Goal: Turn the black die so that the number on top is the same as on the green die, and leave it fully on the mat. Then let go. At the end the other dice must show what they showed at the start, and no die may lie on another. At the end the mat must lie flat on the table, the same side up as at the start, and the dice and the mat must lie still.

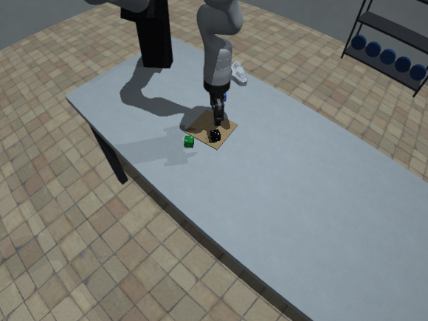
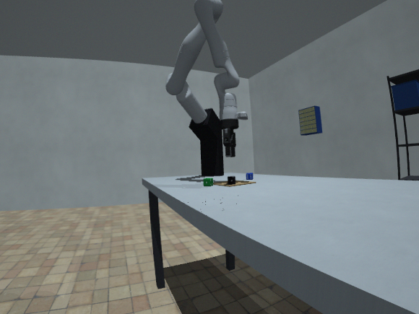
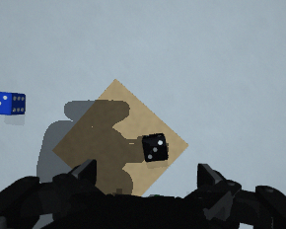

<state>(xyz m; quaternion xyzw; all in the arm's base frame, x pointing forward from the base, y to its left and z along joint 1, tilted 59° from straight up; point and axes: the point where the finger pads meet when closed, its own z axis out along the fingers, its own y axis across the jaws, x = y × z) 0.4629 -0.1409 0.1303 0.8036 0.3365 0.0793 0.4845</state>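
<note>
Right now my hand is 100 mm above the black die, 10 mm to the left of it and 10 mm short of it. Also, from my hand: tan mat 110 mm below, 30 mm to the left, 30 mm behind; blue die 200 mm to the left, 100 mm below, 60 mm behind; green die 100 mm below, 70 mm to the right, 60 mm behind.
</note>
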